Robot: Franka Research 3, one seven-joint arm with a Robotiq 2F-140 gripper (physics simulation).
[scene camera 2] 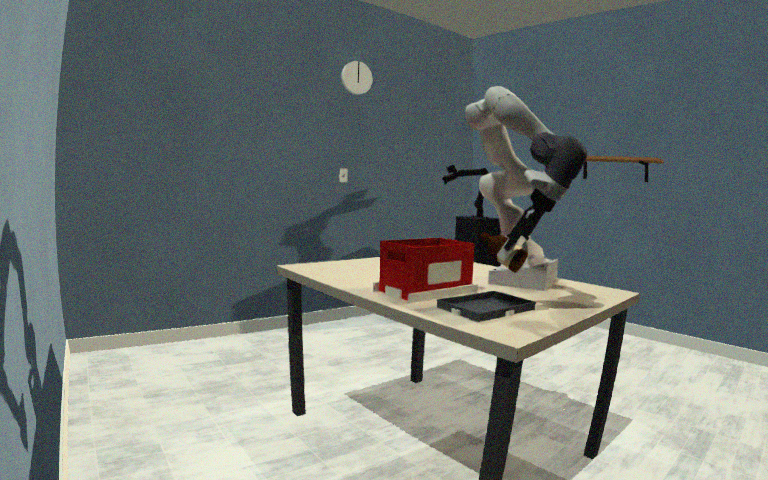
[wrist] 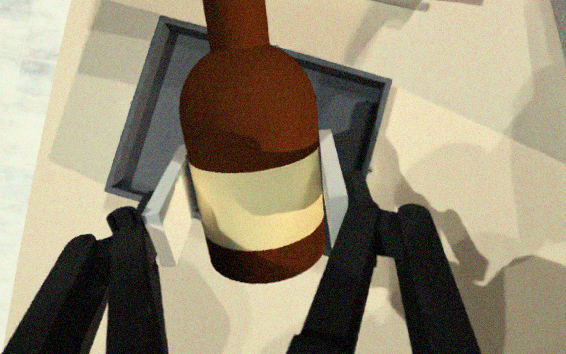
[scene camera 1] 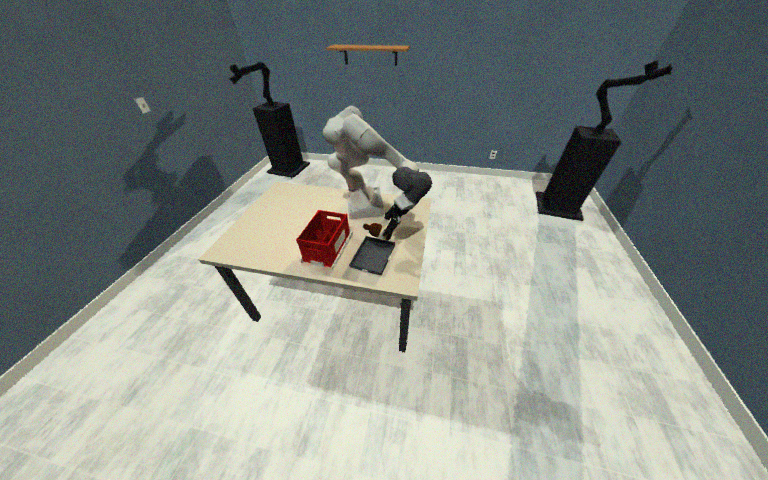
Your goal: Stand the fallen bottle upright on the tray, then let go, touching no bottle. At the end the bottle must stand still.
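Observation:
The brown bottle with a cream label is held in the air, tilted, its neck somewhat higher than its base in the scene camera 2 view. My gripper is shut on the bottle's body at the label, one pale pad on each side. The dark grey tray lies flat on the table. The bottle is above and behind the tray, on the robot base's side, apart from it. The bottle's mouth is cut off in the wrist view.
A red crate stands beside the tray, with white strips around its foot. The white robot base stands at the back of the table. The table's side edge is near the tray.

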